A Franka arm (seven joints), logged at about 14 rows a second.
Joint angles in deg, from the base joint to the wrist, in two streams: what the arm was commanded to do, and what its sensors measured. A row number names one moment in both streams.
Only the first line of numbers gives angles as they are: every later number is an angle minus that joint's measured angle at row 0.
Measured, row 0: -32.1 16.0 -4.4 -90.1 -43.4 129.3 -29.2
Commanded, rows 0 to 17: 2.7 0.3 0.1 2.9 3.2 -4.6 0.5; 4.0 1.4 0.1 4.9 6.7 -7.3 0.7; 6.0 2.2 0.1 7.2 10.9 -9.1 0.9; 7.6 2.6 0.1 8.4 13.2 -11.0 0.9; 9.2 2.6 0.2 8.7 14.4 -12.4 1.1; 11.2 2.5 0.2 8.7 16.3 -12.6 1.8; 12.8 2.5 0.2 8.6 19.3 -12.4 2.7; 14.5 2.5 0.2 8.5 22.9 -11.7 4.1; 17.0 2.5 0.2 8.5 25.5 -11.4 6.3; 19.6 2.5 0.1 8.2 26.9 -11.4 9.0; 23.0 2.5 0.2 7.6 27.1 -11.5 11.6; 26.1 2.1 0.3 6.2 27.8 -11.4 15.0; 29.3 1.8 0.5 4.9 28.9 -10.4 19.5; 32.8 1.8 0.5 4.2 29.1 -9.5 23.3; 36.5 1.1 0.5 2.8 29.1 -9.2 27.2; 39.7 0.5 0.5 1.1 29.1 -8.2 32.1; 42.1 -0.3 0.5 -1.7 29.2 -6.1 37.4; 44.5 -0.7 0.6 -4.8 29.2 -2.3 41.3
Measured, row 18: 41.1 2.1 1.4 2.3 27.8 -8.1 35.1
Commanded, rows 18 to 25: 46.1 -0.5 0.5 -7.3 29.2 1.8 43.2; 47.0 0.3 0.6 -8.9 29.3 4.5 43.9; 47.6 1.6 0.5 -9.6 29.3 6.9 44.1; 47.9 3.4 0.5 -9.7 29.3 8.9 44.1; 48.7 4.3 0.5 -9.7 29.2 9.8 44.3; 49.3 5.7 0.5 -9.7 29.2 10.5 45.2; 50.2 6.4 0.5 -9.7 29.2 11.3 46.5; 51.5 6.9 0.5 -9.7 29.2 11.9 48.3
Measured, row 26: 48.8 6.2 1.3 -9.3 27.8 9.9 45.6
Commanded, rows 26 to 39: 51.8 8.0 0.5 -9.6 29.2 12.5 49.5; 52.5 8.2 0.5 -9.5 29.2 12.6 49.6; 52.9 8.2 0.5 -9.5 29.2 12.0 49.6; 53.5 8.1 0.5 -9.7 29.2 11.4 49.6; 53.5 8.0 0.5 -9.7 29.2 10.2 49.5; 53.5 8.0 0.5 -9.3 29.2 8.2 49.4; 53.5 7.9 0.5 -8.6 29.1 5.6 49.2; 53.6 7.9 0.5 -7.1 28.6 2.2 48.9; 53.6 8.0 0.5 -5.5 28.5 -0.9 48.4; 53.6 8.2 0.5 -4.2 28.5 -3.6 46.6; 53.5 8.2 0.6 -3.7 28.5 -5.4 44.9; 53.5 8.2 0.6 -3.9 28.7 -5.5 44.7; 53.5 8.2 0.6 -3.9 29.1 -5.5 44.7; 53.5 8.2 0.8 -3.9 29.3 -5.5 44.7
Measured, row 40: 52.8 8.2 1.1 -4.5 27.8 -4.2 46.0
